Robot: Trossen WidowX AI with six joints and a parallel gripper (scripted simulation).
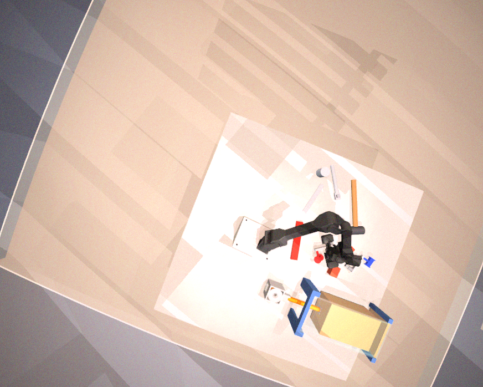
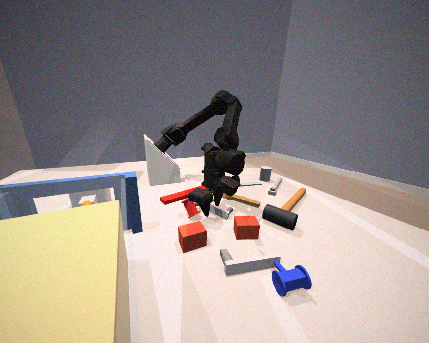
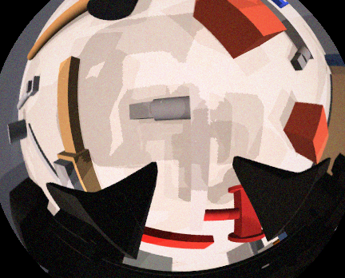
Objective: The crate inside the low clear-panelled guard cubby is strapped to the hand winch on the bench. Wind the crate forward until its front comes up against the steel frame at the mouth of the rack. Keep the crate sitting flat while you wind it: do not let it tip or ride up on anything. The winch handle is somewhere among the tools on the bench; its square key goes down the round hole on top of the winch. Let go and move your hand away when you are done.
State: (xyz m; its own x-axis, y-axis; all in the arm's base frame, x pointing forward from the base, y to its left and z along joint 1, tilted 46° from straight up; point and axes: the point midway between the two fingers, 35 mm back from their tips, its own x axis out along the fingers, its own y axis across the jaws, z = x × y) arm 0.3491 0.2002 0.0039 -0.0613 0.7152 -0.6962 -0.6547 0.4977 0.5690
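Now: gripper tip 20 mm to the left of the winch handle and 10 mm below it. Round my gripper tip: red knob (60 mm to the right, 20 mm above, 10 mm behind); then brush (120 mm to the left, 70 mm behind, 10 mm above); then red bar (160 mm behind, 40 mm to the right).
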